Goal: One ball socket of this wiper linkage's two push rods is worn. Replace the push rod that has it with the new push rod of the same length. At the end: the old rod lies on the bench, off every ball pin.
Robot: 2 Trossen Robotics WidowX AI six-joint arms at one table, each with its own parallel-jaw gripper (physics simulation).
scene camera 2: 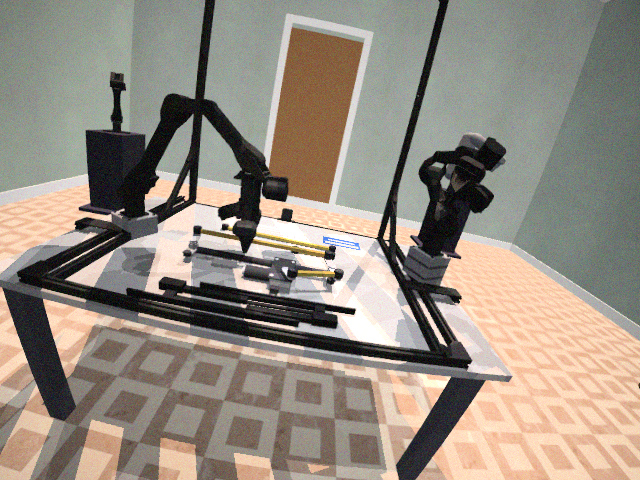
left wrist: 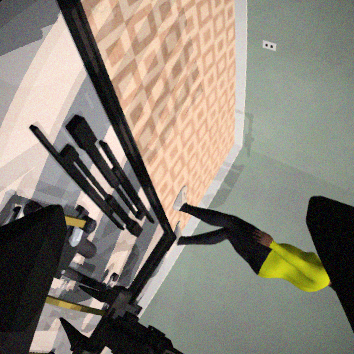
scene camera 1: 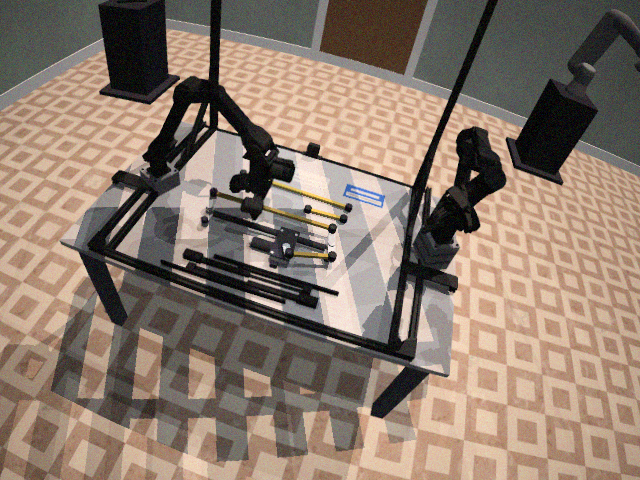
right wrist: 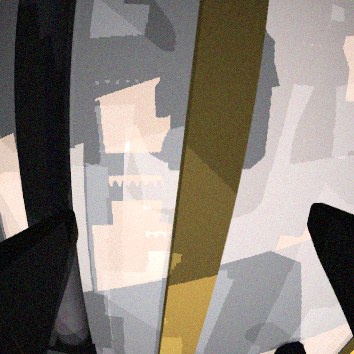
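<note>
The linkage's long yellow push rod [scene camera 1: 299, 218] [scene camera 2: 284, 245] [right wrist: 207, 175] runs beside the black linkage tube [scene camera 1: 242, 222] [scene camera 2: 227, 254] [right wrist: 45, 100]. The linkage's short yellow push rod [scene camera 1: 310, 254] [scene camera 2: 315, 273] [left wrist: 75, 221] sits at the motor plate [scene camera 1: 286, 238]. A loose long rod [scene camera 1: 315, 196] and a loose short rod [scene camera 1: 325, 213] lie behind. My right gripper [right wrist: 196, 220] [left wrist: 69, 301] is open and empty, its fingers astride the linkage's long rod. My left gripper [scene camera 2: 474, 181] [left wrist: 187, 215] is open and empty, raised near its base, away from the rods. Socket wear cannot be made out.
A blue outlined rectangle [scene camera 1: 383, 200] [scene camera 2: 341, 247] is marked at the back right of the bench. Several black wiper parts [scene camera 1: 268, 279] [scene camera 2: 258, 302] [left wrist: 95, 155] lie along the front. Black frame rails edge the table. A person in a yellow top [left wrist: 292, 267] shows in the left wrist view.
</note>
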